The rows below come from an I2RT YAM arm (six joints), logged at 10 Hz.
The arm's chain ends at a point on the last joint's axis. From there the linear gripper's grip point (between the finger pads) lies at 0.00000 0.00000 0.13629 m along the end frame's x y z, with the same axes.
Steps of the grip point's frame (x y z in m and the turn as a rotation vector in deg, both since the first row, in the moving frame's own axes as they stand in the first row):
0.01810, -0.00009, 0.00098, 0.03, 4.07, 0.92
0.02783, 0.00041, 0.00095, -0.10, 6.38, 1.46
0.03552, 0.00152, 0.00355, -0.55, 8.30, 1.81
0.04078, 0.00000, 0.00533, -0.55, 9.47, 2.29
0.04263, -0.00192, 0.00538, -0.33, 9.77, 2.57
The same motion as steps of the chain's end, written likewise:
0.00843, -0.00010, 0.00132, 0.03, 4.07, 0.92
0.01269, -0.00002, 0.00179, -0.10, 6.38, 1.46
0.01587, -0.00009, 0.00498, -0.55, 8.30, 1.81
0.01839, -0.00175, 0.00719, -0.55, 9.47, 2.29
0.01953, -0.00322, 0.00736, -0.33, 9.77, 2.57

